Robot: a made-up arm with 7 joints.
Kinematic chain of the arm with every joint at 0, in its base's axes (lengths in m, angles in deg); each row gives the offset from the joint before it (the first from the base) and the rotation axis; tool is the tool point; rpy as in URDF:
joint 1: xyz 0 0 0.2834 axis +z
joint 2: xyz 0 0 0 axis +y
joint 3: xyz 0 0 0.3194 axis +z
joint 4: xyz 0.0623 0 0 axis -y
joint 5: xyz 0.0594 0 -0.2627 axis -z
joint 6: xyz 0 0 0 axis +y
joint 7: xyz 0.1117 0 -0.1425 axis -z
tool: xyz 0 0 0 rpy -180 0 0
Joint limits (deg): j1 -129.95..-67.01 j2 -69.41..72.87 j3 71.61..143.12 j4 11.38..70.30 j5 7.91..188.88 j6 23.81..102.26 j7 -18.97..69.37
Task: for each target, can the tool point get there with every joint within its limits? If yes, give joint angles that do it. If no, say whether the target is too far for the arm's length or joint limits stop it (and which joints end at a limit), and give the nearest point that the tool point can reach.
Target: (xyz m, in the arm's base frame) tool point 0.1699 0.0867 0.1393
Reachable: yes | joints -104.27 -39.41 127.58 34.29 27.50 86.20 51.86
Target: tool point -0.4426 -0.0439 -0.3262
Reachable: no: joint limits stop it (at a limit: joint 1, joint 2, joint 3, joint 6) | nearest point -0.0449 0.0795 0.0422 | short by 0.556 m
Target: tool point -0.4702 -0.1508 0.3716
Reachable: no: joint limits stop it (at a limit: joint 1, joint 2, joint 3, joint 4, joint 6) | nearest point -0.0699 0.0408 0.4088 | short by 0.445 m
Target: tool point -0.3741 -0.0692 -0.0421
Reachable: no: joint limits stop it (at a limit: joint 1, joint 2, joint 3, joint 4, joint 6) | nearest point -0.0601 0.0407 0.0844 | short by 0.356 m
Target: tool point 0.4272 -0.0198 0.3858
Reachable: yes | joints -83.69 -22.94 77.98 46.73 41.00 32.73 32.09
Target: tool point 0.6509 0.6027 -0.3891
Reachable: no: too far | nearest point 0.3912 0.3622 0.0030 | short by 0.528 m
